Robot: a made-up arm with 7 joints. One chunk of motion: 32 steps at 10 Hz.
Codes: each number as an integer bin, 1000 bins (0 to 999) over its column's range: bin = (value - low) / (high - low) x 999, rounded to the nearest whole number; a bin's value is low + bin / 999 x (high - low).
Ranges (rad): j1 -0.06..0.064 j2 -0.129..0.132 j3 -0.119..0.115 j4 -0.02..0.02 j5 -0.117..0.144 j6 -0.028..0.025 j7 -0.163..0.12
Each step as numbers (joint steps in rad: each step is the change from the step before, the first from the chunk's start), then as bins.
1 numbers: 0.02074 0.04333 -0.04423 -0.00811 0.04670 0.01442 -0.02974
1 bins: 650 660 319 297 627 800 470
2 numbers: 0.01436 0.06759 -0.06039 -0.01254 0.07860 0.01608 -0.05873
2 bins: 599 752 250 186 749 831 368
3 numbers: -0.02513 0.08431 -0.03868 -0.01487 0.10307 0.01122 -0.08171
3 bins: 281 816 343 128 842 739 287
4 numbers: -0.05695 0.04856 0.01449 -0.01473 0.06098 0.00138 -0.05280
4 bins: 25 680 570 132 681 554 389
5 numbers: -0.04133 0.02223 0.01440 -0.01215 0.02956 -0.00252 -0.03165
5 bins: 150 579 570 196 561 480 464
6 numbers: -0.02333 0.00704 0.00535 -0.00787 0.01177 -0.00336 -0.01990
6 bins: 295 521 531 303 493 464 505
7 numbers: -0.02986 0.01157 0.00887 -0.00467 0.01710 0.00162 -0.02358
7 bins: 243 538 546 383 513 558 492
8 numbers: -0.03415 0.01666 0.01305 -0.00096 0.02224 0.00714 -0.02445
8 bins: 208 558 564 476 533 662 489
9 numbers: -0.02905 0.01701 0.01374 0.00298 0.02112 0.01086 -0.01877
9 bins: 249 559 567 574 529 732 509
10 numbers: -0.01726 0.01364 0.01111 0.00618 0.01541 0.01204 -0.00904
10 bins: 344 546 555 654 507 755 543
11 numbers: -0.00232 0.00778 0.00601 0.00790 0.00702 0.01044 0.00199
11 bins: 465 524 534 697 475 725 582
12 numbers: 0.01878 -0.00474 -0.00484 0.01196 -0.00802 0.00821 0.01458
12 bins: 635 476 487 798 417 683 627
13 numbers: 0.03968 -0.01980 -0.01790 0.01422 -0.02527 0.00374 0.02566
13 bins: 803 418 432 855 351 598 666
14 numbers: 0.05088 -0.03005 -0.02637 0.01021 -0.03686 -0.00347 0.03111
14 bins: 893 379 395 754 307 462 685
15 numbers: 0.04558 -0.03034 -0.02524 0.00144 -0.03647 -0.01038 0.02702
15 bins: 851 378 400 535 308 332 671
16 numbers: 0.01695 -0.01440 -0.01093 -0.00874 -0.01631 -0.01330 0.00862
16 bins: 620 439 461 281 385 277 606
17 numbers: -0.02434 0.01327 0.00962 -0.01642 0.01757 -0.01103 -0.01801
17 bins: 287 545 549 89 515 320 512
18 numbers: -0.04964 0.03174 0.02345 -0.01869 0.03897 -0.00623 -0.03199
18 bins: 83 615 608 33 597 410 462
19 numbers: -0.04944 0.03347 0.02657 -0.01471 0.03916 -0.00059 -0.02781
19 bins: 85 622 621 132 598 517 477
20 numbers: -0.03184 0.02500 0.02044 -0.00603 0.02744 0.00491 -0.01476
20 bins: 227 589 595 349 553 620 523
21 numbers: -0.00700 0.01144 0.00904 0.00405 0.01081 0.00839 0.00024
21 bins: 427 538 547 601 489 686 576
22 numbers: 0.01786 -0.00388 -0.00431 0.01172 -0.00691 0.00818 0.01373
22 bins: 627 479 490 792 421 682 624
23 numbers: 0.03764 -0.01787 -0.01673 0.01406 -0.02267 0.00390 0.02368
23 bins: 787 425 437 851 361 601 659
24 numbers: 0.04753 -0.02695 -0.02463 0.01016 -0.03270 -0.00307 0.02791
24 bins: 866 391 403 753 323 470 674
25 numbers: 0.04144 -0.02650 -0.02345 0.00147 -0.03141 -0.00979 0.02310
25 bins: 817 392 408 536 328 343 657
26 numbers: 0.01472 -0.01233 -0.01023 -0.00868 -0.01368 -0.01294 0.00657
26 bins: 602 447 464 283 395 284 599
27 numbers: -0.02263 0.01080 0.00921 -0.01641 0.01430 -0.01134 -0.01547
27 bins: 301 535 547 90 503 314 521
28 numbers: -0.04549 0.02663 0.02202 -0.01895 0.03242 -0.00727 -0.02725
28 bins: 117 596 602 26 572 391 479
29 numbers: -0.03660 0.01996 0.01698 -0.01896 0.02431 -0.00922 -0.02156
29 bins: 189 570 581 26 541 354 499
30 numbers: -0.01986 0.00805 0.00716 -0.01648 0.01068 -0.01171 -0.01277
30 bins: 323 525 539 88 489 307 530
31 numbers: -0.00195 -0.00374 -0.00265 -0.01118 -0.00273 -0.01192 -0.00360
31 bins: 468 479 497 220 437 303 563
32 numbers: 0.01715 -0.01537 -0.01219 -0.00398 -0.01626 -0.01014 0.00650
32 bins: 622 435 456 400 386 337 598
